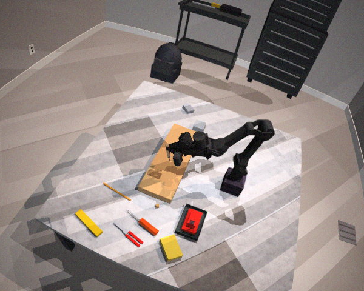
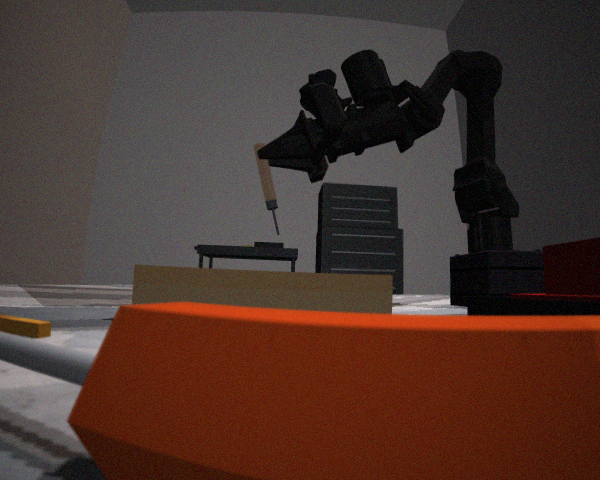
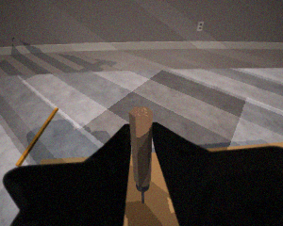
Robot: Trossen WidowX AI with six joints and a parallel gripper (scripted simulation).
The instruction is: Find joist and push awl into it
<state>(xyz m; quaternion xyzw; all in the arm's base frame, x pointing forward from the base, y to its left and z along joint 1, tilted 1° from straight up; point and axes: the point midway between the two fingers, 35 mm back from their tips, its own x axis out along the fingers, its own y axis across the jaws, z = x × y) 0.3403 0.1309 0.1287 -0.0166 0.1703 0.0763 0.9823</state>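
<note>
Now: the awl 2 cm behind my gripper tip and 5 cm below it. Round my gripper tip: pencil (12 cm ahead, 26 cm to the left, 19 cm below); small tan cube (9 cm behind, 21 cm to the left, 19 cm below); stud finder (28 cm behind, 21 cm to the left, 15 cm below).
</note>
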